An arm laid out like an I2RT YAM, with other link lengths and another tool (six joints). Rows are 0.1 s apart.
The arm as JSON. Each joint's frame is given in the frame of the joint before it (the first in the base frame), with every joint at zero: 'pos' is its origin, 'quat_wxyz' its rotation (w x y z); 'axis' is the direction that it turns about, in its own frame. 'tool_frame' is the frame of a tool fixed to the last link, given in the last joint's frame.
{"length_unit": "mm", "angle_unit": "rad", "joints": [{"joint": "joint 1", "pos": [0.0, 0.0, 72.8], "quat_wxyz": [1.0, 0.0, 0.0, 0.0], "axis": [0.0, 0.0, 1.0]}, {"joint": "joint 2", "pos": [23.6, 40.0, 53.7], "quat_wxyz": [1.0, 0.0, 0.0, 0.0], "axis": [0.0, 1.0, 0.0]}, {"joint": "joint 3", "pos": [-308.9, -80.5, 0.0], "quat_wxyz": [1.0, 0.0, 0.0, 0.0], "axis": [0.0, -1.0, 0.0]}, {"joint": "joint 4", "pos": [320.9, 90.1, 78.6], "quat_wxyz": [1.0, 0.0, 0.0, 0.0], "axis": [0.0, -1.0, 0.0]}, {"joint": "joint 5", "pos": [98.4, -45.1, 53.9], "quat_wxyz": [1.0, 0.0, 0.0, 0.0], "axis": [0.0, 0.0, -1.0]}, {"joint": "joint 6", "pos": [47.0, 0.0, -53.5], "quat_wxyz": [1.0, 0.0, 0.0, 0.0], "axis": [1.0, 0.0, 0.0]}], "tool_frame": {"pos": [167.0, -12.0, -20.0], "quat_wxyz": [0.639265, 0.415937, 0.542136, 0.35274]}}
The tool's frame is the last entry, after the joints.
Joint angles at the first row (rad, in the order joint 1, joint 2, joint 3, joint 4, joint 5, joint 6):
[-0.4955 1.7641 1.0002 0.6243 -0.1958 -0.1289]
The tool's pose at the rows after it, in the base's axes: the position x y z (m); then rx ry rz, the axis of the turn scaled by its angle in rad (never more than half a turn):
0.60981, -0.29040, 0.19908, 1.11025, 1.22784, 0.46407
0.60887, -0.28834, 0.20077, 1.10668, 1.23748, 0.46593
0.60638, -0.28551, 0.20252, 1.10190, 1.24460, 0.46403
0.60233, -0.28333, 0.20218, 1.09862, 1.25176, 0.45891
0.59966, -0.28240, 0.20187, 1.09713, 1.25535, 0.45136
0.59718, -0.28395, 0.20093, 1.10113, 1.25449, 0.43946
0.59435, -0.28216, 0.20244, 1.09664, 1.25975, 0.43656
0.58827, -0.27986, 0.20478, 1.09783, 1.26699, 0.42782
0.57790, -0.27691, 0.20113, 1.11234, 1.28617, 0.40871
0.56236, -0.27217, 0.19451, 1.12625, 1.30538, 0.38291
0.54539, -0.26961, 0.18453, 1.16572, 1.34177, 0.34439
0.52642, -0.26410, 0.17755, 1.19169, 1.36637, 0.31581
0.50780, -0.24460, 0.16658, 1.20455, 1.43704, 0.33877
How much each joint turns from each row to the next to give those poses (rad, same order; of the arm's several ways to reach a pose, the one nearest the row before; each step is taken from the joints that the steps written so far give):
[0.0015 0.0045 0.0009 -0.0064 -0.0071 -0.0013]
[0.0001 -0.0093 -0.0001 -0.0146 -0.0068 -0.0052]
[0.0015 -0.0141 -0.0077 -0.0096 -0.0020 -0.0067]
[0.0000 -0.0146 -0.0138 -0.0055 -0.0006 -0.0078]
[0.0008 -0.0091 -0.0086 -0.0037 0.0039 -0.0066]
[-0.0008 -0.0048 -0.0052 -0.0030 0.0094 -0.0041]
[0.0000 -0.0131 -0.0079 -0.0073 -0.0018 -0.0064]
[0.0000 -0.0262 -0.0136 -0.0205 0.0034 -0.0074]
[0.0000 -0.0344 -0.0230 -0.0379 0.0100 -0.0106]
[0.0006 -0.0467 -0.0445 -0.0293 0.0153 -0.0140]
[-0.0006 -0.0474 -0.0241 -0.0803 0.0244 -0.0123]
[0.0000 -0.0578 -0.0406 -0.0554 0.0184 -0.0089]
[0.0000 -0.0697 -0.0408 -0.0903 -0.0401 -0.0125]

